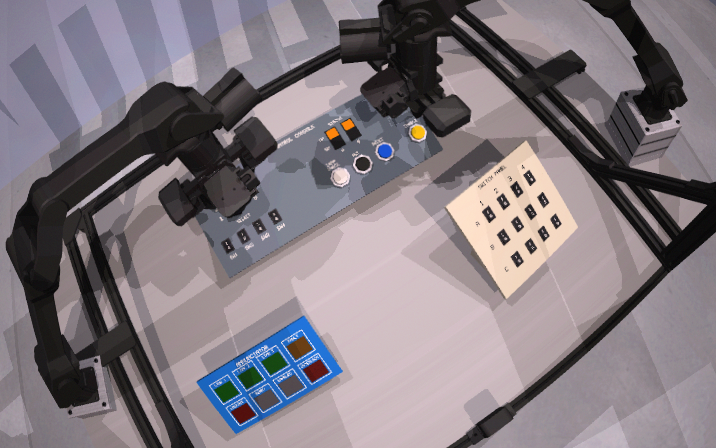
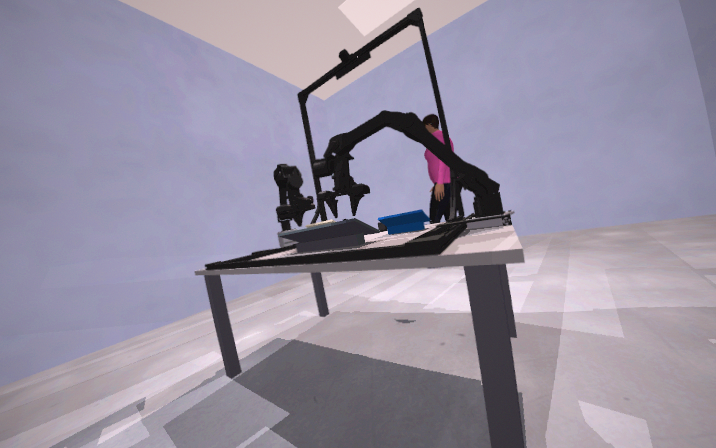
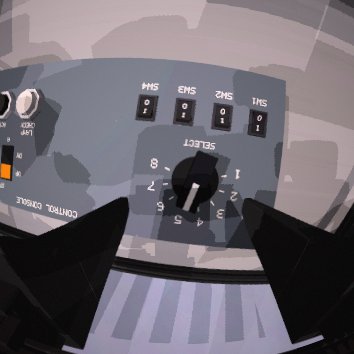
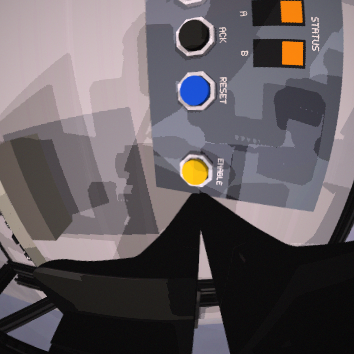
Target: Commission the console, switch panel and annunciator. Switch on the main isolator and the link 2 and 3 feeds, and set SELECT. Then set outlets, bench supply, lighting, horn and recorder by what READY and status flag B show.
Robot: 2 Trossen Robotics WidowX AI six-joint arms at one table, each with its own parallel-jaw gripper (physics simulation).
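Places are measured from the left arm's base along level axes (x ahead, y left, z up), in millimetres.
Where they show: left gripper, fingertip midpoint: (image 2: 344, 217) (image 3: 185, 204); right gripper, fingertip midpoint: (image 1: 417, 116) (image 2: 300, 226) (image 4: 197, 199); left arm's base at its link origin: (image 1: 83, 386) (image 2: 490, 215); right arm's base at its link origin: (image 1: 652, 108) (image 2: 286, 230).
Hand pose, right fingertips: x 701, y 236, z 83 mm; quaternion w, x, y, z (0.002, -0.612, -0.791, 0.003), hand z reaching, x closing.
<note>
Each offset is from my right fingertips to the top centre of the thing. "spot": to the spot under its first point.
The control console @(spot: dz -58, dx -206, dy -47 mm) (image 1: 306, 198) (image 2: 327, 235) (image 3: 100, 110) stands at the back. My left gripper (image 1: 221, 176) (image 2: 344, 214) (image 3: 185, 204) is open above its SELECT knob @(dz -10, dx -316, dy -27 mm) (image 3: 194, 175), whose white mark points close to 5. Switches SW1 to SW4 @(spot: dz -57, dx -307, dy -70 mm) (image 1: 250, 231) (image 3: 202, 114) sit beside the knob. My right gripper (image 1: 417, 105) (image 4: 197, 199) is shut and empty, close by the yellow ENABLE button @(dz -44, dx +1, dy +3 mm) (image 1: 417, 132) (image 4: 194, 171). Status flag B @(spot: dz -33, dx -101, dy +37 mm) (image 1: 351, 128) (image 4: 279, 53) shows orange at its UP end. The blue annunciator @(dz -29, dx -345, dy -295 mm) (image 1: 303, 322) (image 2: 405, 224) has a grey, dim READY lamp @(spot: dz -63, dx -359, dy -337 mm) (image 1: 265, 400). The cream switch panel (image 1: 462, 211) has three rows; rocker positions are too small to tell.
The blue RESET @(dz -44, dx -63, dy -13 mm) (image 1: 384, 151) (image 4: 194, 90), black ACK @(dz -44, dx -104, dy -23 mm) (image 1: 362, 164) (image 4: 193, 36) and white LAMP CHECK @(dz -44, dx -144, dy -33 mm) (image 1: 340, 176) (image 3: 27, 104) buttons lie between the grippers on the console. Black frame rails border the table. A person in pink (image 2: 437, 161) stands behind the table.
</note>
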